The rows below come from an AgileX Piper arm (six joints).
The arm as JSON. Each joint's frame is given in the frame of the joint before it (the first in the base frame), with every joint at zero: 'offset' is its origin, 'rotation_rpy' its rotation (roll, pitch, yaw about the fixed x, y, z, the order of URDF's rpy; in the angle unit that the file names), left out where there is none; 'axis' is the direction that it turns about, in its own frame. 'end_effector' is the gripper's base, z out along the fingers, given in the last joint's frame.
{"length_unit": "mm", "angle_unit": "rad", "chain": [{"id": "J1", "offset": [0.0, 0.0, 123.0], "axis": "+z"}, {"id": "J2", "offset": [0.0, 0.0, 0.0], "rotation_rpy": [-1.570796, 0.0, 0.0], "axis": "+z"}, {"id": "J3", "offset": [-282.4, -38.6, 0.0], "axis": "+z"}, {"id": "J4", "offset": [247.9, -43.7, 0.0], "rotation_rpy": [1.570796, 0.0, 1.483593], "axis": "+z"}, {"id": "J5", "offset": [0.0, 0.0, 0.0], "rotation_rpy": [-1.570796, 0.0, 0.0], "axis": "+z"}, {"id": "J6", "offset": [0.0, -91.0, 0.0], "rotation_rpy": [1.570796, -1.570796, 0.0], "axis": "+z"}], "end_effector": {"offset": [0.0, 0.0, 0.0], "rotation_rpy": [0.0, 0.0, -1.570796]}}
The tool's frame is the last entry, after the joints.
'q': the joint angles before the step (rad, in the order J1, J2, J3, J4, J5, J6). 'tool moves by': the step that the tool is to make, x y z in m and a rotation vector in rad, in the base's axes. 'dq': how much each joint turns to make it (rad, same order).
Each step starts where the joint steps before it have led.
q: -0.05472 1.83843 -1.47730 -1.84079 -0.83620 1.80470
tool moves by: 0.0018 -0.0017 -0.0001 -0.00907 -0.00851 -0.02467
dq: 0.00012 0.00003 0.00012 0.00014 0.02768 -0.00250
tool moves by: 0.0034 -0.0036 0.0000 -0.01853 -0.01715 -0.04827
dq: -0.00010 -0.00005 -0.00010 -0.00014 0.05408 -0.00526
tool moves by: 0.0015 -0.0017 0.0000 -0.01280 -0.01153 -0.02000
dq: 0.00000 -0.00002 0.00009 0.00007 0.02500 -0.00862
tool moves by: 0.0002 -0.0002 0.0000 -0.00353 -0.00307 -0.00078
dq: -0.00008 0.00019 -0.00027 -0.00008 0.00238 -0.00397
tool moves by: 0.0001 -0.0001 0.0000 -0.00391 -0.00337 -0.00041
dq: 0.00016 -0.00014 0.00021 0.00007 0.00247 -0.00468
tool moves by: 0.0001 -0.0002 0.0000 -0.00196 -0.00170 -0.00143
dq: -0.00012 -0.00012 0.00018 0.00006 0.00220 -0.00201
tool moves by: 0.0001 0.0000 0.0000 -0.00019 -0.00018 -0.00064
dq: 0.00014 0.00020 -0.00028 -0.00009 0.00080 0.00017
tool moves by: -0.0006 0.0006 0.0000 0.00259 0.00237 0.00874
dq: -0.00014 -0.00014 0.00016 0.00003 -0.00955 -0.00009
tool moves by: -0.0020 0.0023 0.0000 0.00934 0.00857 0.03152
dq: 0.00001 0.00022 -0.00038 -0.00017 -0.03401 0.00023
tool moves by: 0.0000 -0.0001 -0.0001 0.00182 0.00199 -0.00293
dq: 0.00004 -0.00030 0.00077 0.00015 0.00188 0.00318
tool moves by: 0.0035 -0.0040 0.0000 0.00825 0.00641 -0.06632
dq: -0.00014 0.00020 -0.00010 0.00014 0.05754 0.03419
